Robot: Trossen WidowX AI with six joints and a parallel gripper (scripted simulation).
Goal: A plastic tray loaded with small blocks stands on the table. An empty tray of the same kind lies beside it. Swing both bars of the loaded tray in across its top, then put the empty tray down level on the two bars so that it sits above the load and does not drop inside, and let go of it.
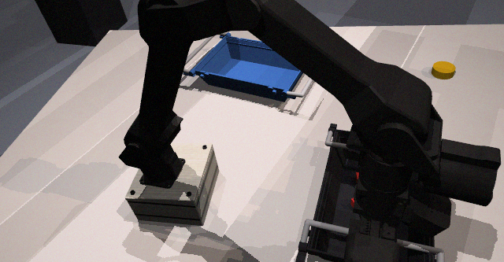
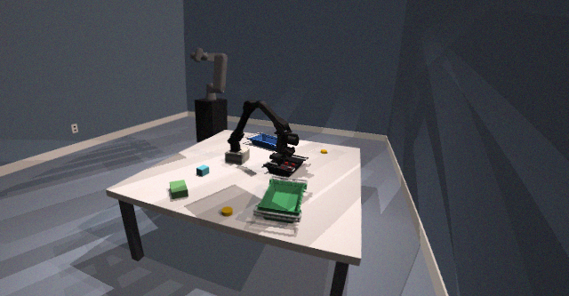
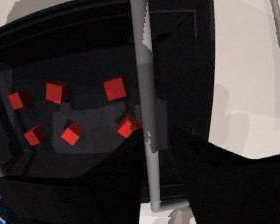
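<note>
The red block is 5 cm below my gripper tip, 2 cm to the left of it and 2 cm behind it. Round my gripper tip: blue tray: 43 cm to the left, 32 cm behind, 2 cm below; then green block: 48 cm to the right, 36 cm behind, 4 cm below; then cyan block: 40 cm behind, 25 cm to the right, 4 cm below.
</note>
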